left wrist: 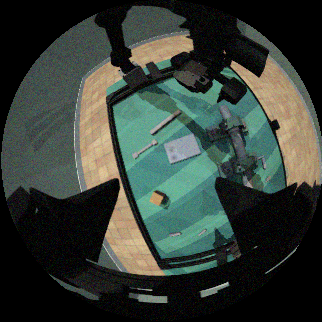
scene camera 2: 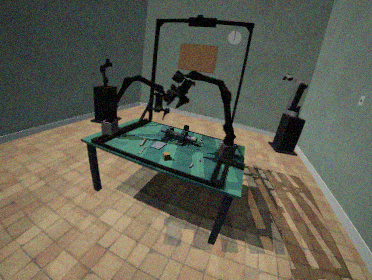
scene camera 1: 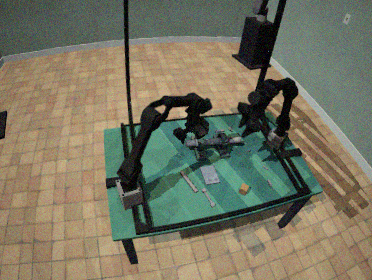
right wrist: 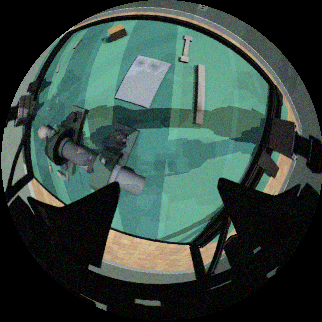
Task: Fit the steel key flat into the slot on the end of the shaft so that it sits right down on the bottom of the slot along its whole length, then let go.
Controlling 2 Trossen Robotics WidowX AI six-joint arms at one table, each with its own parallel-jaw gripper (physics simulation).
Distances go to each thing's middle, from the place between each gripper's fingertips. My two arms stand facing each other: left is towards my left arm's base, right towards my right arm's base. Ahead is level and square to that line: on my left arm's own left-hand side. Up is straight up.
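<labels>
The grey shaft (right wrist: 66, 148) is 30 mm behind my right hand, 190 mm to the left of it and 110 mm below it.
Counting from my left hand, that same grey shaft is 40 mm to the left, 210 mm behind and 280 mm below.
</labels>
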